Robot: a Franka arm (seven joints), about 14 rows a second.
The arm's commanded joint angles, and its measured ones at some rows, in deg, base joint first. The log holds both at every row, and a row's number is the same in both.
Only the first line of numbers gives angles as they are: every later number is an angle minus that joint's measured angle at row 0.
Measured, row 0: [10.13 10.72 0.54 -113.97 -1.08 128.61 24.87]
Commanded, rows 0 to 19: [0.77 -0.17 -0.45 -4.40 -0.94 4.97 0.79]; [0.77 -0.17 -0.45 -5.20 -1.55 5.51 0.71]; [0.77 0.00 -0.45 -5.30 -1.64 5.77 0.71]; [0.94 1.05 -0.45 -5.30 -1.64 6.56 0.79]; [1.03 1.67 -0.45 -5.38 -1.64 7.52 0.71]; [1.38 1.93 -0.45 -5.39 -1.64 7.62 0.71]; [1.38 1.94 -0.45 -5.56 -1.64 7.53 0.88]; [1.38 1.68 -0.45 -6.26 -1.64 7.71 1.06]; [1.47 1.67 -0.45 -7.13 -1.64 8.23 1.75]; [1.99 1.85 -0.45 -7.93 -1.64 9.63 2.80]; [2.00 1.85 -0.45 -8.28 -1.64 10.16 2.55]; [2.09 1.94 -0.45 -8.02 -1.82 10.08 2.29]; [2.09 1.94 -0.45 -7.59 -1.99 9.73 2.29]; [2.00 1.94 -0.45 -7.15 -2.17 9.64 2.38]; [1.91 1.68 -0.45 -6.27 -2.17 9.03 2.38]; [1.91 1.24 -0.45 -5.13 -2.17 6.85 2.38]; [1.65 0.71 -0.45 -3.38 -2.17 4.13 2.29]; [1.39 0.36 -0.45 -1.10 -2.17 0.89 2.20]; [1.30 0.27 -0.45 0.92 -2.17 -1.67 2.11]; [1.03 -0.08 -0.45 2.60 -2.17 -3.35 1.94]
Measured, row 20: [1.11 1.26 -0.30 -1.09 -1.19 1.75 1.01]
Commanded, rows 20 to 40: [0.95 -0.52 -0.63 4.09 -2.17 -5.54 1.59]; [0.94 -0.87 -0.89 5.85 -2.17 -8.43 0.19]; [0.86 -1.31 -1.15 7.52 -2.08 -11.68 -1.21]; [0.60 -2.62 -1.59 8.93 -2.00 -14.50 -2.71]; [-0.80 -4.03 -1.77 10.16 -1.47 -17.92 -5.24]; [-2.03 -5.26 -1.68 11.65 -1.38 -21.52 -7.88]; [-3.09 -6.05 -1.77 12.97 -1.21 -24.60 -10.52]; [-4.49 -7.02 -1.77 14.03 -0.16 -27.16 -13.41]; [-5.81 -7.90 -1.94 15.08 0.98 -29.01 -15.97]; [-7.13 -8.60 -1.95 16.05 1.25 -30.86 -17.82]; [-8.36 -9.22 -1.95 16.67 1.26 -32.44 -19.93]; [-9.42 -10.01 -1.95 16.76 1.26 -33.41 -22.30]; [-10.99 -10.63 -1.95 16.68 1.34 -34.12 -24.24]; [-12.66 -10.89 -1.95 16.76 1.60 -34.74 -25.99]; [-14.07 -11.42 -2.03 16.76 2.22 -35.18 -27.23]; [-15.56 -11.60 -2.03 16.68 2.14 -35.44 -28.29]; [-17.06 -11.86 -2.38 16.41 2.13 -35.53 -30.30]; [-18.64 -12.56 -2.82 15.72 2.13 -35.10 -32.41]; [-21.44 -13.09 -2.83 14.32 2.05 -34.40 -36.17]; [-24.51 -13.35 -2.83 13.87 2.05 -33.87 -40.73]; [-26.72 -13.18 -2.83 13.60 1.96 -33.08 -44.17]
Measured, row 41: [-22.33 -11.46 -3.45 15.71 0.58 -33.99 -38.13]
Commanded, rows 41 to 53: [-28.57 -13.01 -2.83 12.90 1.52 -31.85 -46.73]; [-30.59 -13.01 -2.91 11.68 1.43 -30.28 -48.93]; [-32.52 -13.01 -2.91 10.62 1.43 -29.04 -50.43]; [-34.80 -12.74 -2.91 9.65 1.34 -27.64 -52.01]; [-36.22 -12.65 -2.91 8.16 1.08 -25.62 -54.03]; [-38.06 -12.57 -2.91 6.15 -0.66 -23.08 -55.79]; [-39.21 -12.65 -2.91 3.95 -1.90 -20.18 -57.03]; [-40.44 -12.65 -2.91 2.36 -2.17 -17.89 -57.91]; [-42.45 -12.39 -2.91 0.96 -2.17 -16.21 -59.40]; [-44.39 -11.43 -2.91 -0.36 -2.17 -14.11 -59.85]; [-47.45 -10.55 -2.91 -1.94 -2.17 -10.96 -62.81]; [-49.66 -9.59 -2.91 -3.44 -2.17 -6.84 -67.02]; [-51.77 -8.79 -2.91 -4.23 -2.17 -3.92 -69.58]
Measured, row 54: [-47.43 -9.48 -3.98 -1.64 -1.71 -9.46 -64.80]
